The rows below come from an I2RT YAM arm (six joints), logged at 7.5 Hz.
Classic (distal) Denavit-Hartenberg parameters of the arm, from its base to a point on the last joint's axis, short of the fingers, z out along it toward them. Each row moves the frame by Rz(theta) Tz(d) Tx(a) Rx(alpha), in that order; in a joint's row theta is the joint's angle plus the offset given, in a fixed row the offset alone. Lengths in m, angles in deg.
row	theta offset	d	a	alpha
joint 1	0	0.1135	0.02	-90
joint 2	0	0	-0.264	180
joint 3	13.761	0	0.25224	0
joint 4	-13.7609	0	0.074	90
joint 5	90	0	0	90
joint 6	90	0.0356	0	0
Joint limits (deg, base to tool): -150..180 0..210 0..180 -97..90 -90..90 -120..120
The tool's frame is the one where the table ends.
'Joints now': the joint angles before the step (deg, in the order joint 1, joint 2, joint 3, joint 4, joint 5, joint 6). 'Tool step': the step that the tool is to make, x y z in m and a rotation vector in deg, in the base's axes. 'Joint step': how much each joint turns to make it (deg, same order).
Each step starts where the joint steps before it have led.
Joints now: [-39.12 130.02 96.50 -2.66 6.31 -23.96]
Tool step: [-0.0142 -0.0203 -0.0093 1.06 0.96 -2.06]
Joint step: [-2.78 1.47 0.81 -0.73 -0.69 -0.29]
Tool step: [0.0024 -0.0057 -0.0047 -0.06 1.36 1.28]
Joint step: [-0.34 1.72 2.17 -1.26 -0.69 -1.75]
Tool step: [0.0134 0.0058 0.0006 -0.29 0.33 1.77]
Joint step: [1.44 1.33 2.50 -1.18 0.01 -0.55]
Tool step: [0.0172 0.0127 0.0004 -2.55 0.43 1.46]
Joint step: [2.37 0.93 1.22 1.13 2.09 -1.22]
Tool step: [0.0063 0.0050 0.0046 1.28 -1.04 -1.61]
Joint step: [0.90 0.15 1.48 -1.67 1.01 2.86]
